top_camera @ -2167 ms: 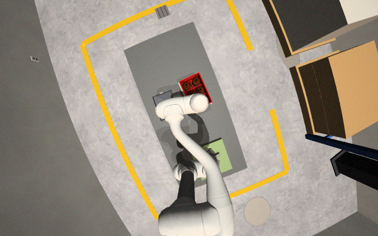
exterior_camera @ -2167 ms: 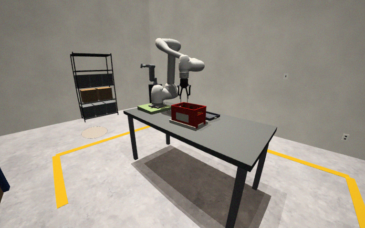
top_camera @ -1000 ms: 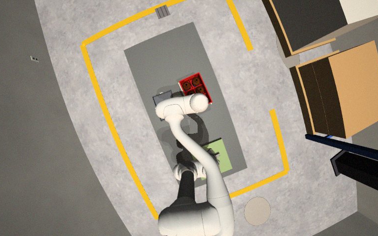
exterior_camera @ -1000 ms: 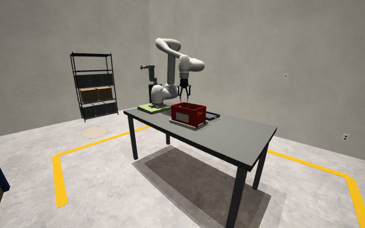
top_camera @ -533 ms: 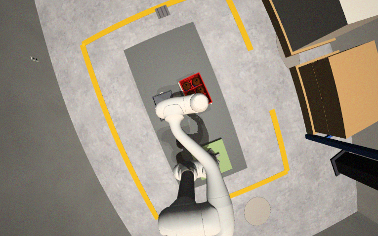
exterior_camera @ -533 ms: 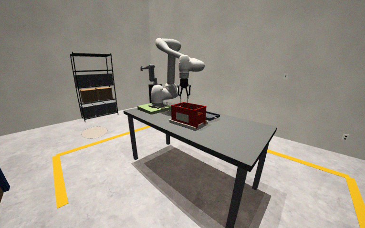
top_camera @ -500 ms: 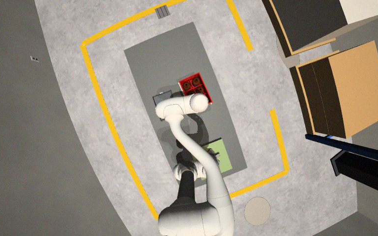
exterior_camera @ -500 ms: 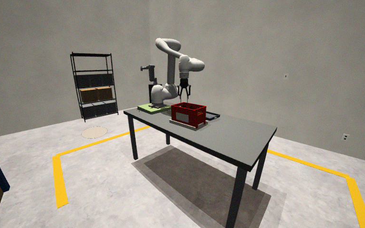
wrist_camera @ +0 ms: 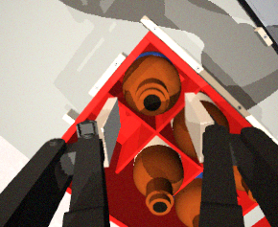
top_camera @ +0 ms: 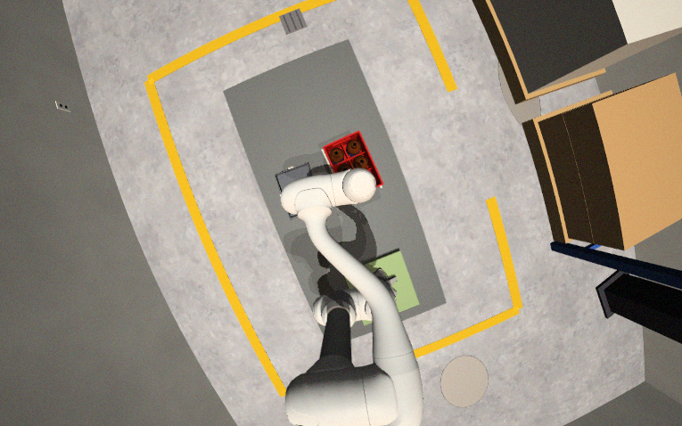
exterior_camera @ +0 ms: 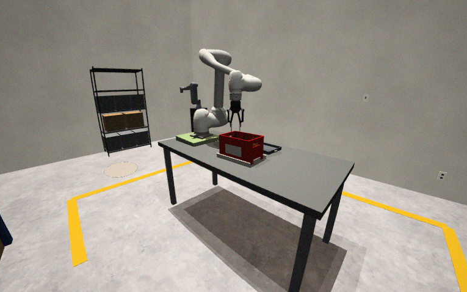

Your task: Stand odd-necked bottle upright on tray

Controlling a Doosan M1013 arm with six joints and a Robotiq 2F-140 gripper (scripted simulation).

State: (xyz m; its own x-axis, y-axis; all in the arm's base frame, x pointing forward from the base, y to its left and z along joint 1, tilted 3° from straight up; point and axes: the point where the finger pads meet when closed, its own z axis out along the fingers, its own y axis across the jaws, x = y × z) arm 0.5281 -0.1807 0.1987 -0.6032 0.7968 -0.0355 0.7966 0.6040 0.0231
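My gripper is now 8 cm short of the red crate, 6 cm to the left of it and 13 cm above it. Also, from my hand: dark grey tray: 14 cm ahead, 24 cm to the left, 20 cm below.
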